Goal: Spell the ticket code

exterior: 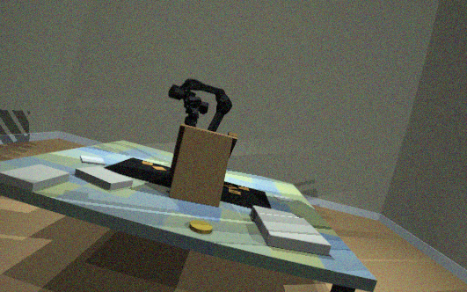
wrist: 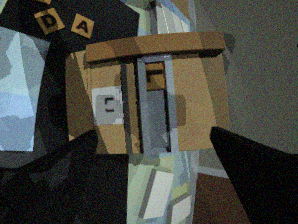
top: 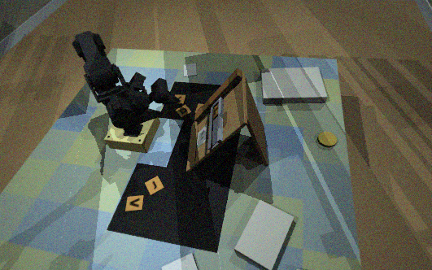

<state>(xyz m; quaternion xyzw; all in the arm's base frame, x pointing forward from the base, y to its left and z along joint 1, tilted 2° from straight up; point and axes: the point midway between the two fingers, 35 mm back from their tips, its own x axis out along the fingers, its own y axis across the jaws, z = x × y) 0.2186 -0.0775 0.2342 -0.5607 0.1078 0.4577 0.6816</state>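
Now: the j tile 80 mm behind my gripper tip, 150 mm to the right of it and 280 mm below it. Round my gripper tip: v tile (130 mm behind, 230 mm to the right, 280 mm below); then white ticket (70 mm ahead, 50 mm to the left, 190 mm below); then black mat (30 mm behind, 60 mm to the left, 280 mm below).
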